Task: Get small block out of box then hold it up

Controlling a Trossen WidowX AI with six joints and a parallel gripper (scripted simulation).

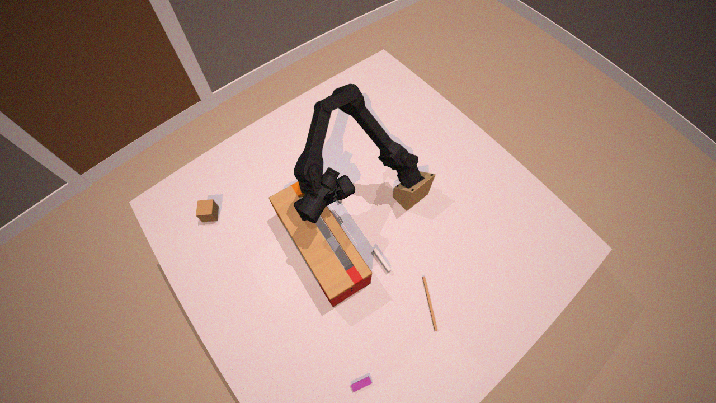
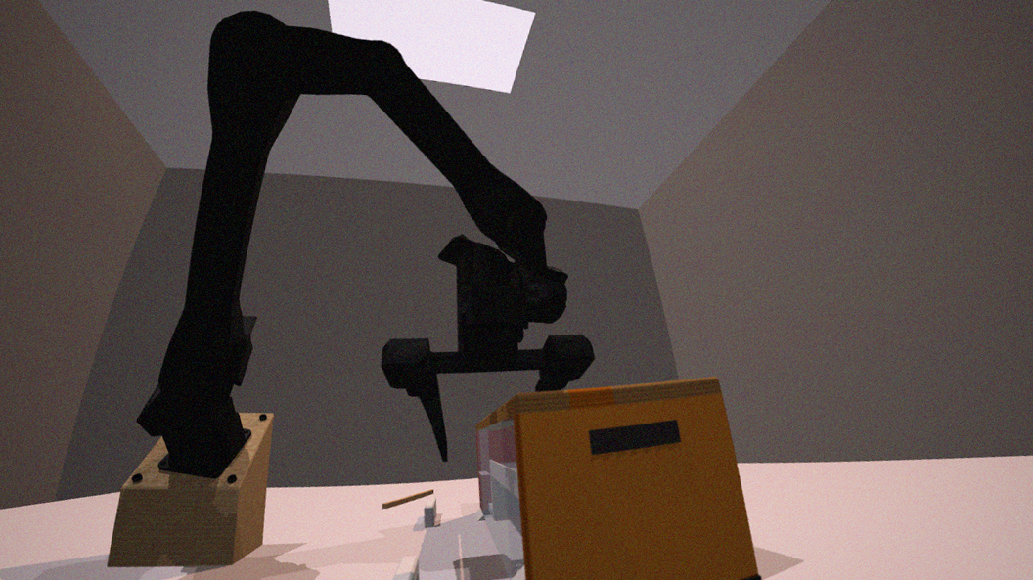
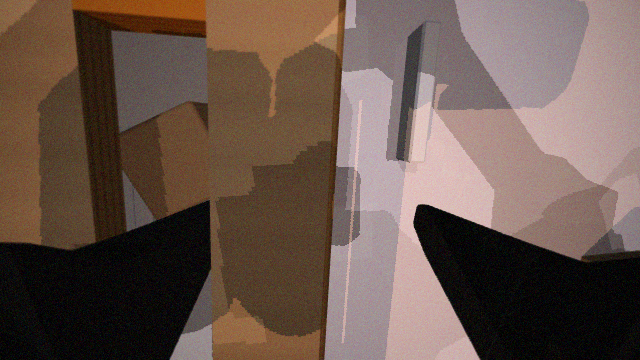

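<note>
My gripper tip is 60 mm short of the block and 20 mm to the left of it. Round my gripper tip: thin wooden stick (440 mm to the left, 120 mm behind, 90 mm below); wooden box (90 mm to the left, 30 mm below, 30 mm ahead).
</note>
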